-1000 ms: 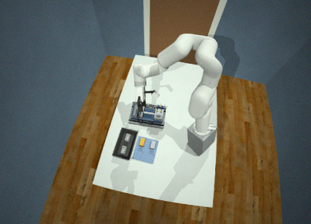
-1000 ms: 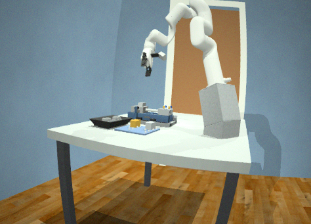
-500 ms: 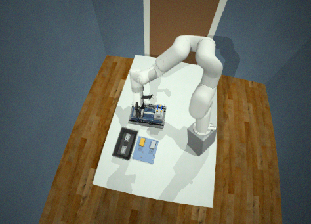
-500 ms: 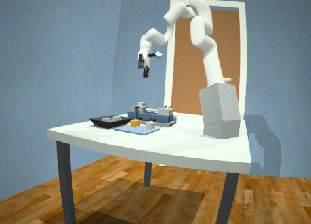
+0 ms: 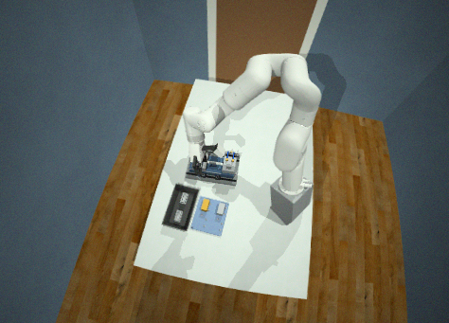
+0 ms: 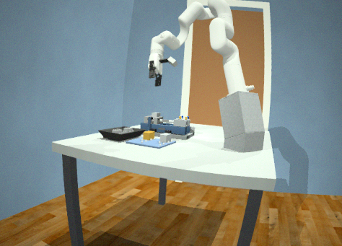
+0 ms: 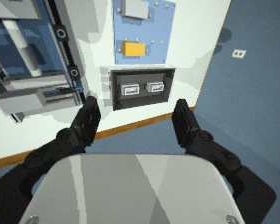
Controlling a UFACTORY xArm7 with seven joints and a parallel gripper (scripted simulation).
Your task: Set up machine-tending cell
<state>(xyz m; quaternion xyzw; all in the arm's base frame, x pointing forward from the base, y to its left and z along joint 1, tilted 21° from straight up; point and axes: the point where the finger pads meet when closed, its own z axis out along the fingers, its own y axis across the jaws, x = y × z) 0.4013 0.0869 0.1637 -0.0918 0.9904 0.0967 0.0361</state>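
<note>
The brass blank is 4 cm behind my hand, 10 cm to the left of it and 27 cm below it. From my hand the other things lie so: vise (1 cm behind, 13 cm to the right, 26 cm below); then hosed end block (11 cm behind, 15 cm to the right, 22 cm below); then fixed jaw (9 cm ahead, 12 cm to the right, 22 cm below).
</note>
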